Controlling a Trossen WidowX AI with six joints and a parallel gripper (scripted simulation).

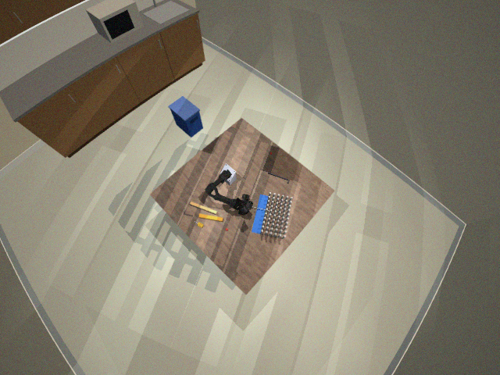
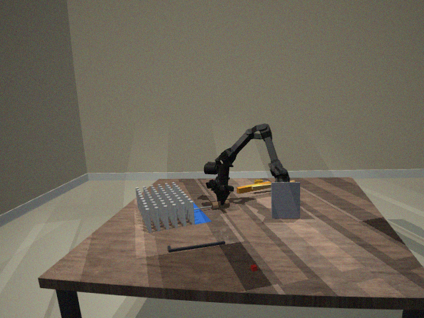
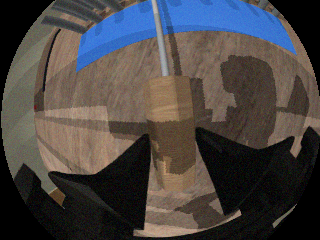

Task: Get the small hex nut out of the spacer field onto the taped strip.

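My gripper tip is 8 cm short of the pick tool and 6 cm to the right of it. Round my gripper tip: blue taped strip: 14 cm ahead, 5 cm to the left, 2 cm below.
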